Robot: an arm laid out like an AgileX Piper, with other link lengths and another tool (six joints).
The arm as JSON. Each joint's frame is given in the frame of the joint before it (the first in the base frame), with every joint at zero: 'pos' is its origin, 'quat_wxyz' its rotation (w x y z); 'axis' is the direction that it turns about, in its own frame. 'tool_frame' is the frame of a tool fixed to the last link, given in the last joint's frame.
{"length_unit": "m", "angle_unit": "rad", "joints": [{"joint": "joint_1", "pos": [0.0, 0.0, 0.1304], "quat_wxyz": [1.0, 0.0, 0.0, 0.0], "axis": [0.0, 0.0, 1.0]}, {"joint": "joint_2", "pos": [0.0, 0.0, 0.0], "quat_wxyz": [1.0, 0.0, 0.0, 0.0], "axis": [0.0, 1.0, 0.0]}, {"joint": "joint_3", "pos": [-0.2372, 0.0, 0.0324], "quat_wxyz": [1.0, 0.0, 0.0, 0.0], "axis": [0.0, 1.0, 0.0]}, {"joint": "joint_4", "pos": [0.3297, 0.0, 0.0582], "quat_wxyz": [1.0, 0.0, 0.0, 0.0], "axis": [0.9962, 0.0, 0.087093]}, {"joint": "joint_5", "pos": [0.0, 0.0, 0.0], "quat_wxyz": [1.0, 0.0, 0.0, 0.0], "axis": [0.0, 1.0, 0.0]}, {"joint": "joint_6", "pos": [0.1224, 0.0, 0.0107], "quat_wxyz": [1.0, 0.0, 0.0, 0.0], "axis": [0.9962, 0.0, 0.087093]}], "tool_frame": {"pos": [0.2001, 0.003, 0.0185], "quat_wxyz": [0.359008, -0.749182, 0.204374, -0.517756]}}
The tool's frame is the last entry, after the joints.
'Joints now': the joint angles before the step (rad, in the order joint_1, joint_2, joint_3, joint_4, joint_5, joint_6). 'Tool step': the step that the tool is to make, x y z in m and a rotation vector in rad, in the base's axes. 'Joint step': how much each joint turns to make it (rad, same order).
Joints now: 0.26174 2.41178 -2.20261 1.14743 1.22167 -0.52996
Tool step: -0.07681 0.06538 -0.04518 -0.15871 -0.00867 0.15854
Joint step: 0.18187 0.00018 0.00078 -0.17019 -0.01384 0.06398
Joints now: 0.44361 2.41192 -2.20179 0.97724 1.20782 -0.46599
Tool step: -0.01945 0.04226 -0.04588 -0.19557 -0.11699 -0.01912
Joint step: 0.17912 0.00093 -0.01365 -0.27927 -0.15807 0.17369
